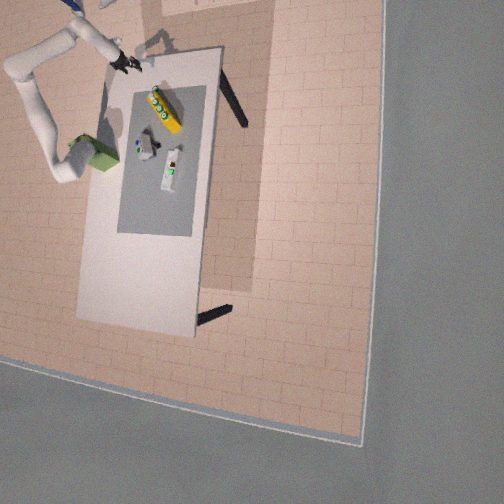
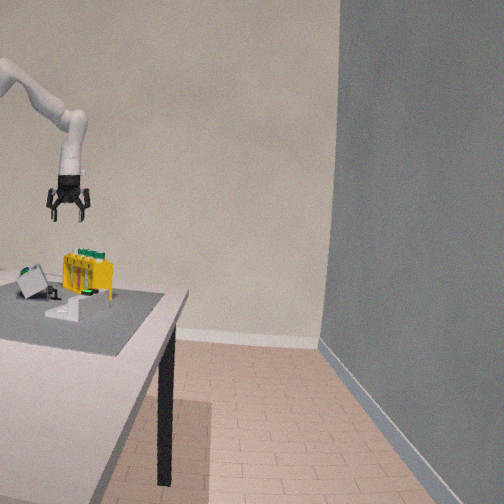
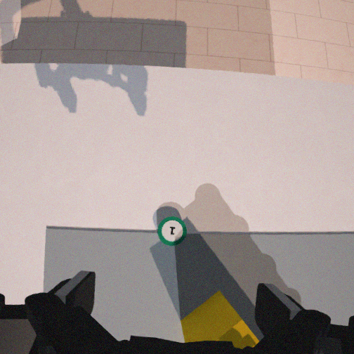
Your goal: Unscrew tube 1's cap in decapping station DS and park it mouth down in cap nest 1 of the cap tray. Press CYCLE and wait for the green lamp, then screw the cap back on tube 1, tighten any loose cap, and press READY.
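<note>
My gripper (image 1: pixel 133 71) (image 2: pixel 68 219) (image 3: pixel 175 296) is wide open and empty, high above the table's far end, beyond the yellow rack (image 1: pixel 173 123) (image 2: pixel 103 274) (image 3: pixel 202 322). The green cap marked 1 (image 1: pixel 155 88) (image 3: pixel 172 230) lies label up by the mat's edge, off the rack's end, apart from the fingers. Several tubes stand in the rack; the end one (image 1: pixel 151 95) (image 2: pixel 75 251) looks whitish and uncapped, the others have green caps. A white unit (image 1: pixel 167 183) (image 2: pixel 75 311) shows a green light (image 1: pixel 171 171) (image 2: pixel 89 292). I cannot tell which fixture is DS or the cap tray.
A tilted grey box (image 1: pixel 146 145) (image 2: pixel 32 282) with a blue and a green button stands on the grey mat (image 1: pixel 155 212) (image 2: pixel 110 340), with a small black part beside it. A green block (image 1: pixel 104 159) stands at the table's left edge by the arm's base.
</note>
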